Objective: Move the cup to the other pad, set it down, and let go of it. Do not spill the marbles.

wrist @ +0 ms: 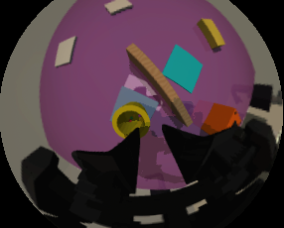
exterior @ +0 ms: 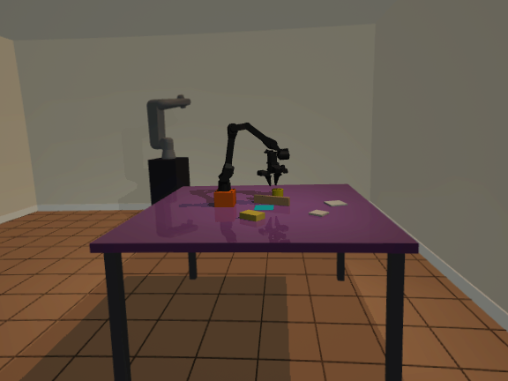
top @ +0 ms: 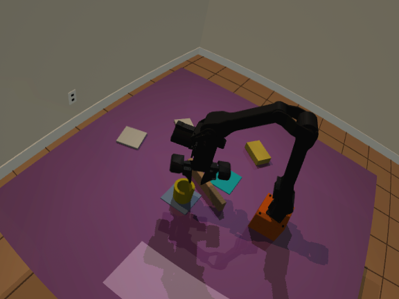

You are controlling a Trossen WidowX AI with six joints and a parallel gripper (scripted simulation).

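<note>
The yellow cup lies 6 cm below my gripper tip, 2 cm to the left of it and 2 cm ahead of it. From my gripper tip the other things lie so: grey-blue pad 11 cm below, 3 cm ahead, 2 cm to the left; then wooden bar 8 cm below, 7 cm to the right.
</note>
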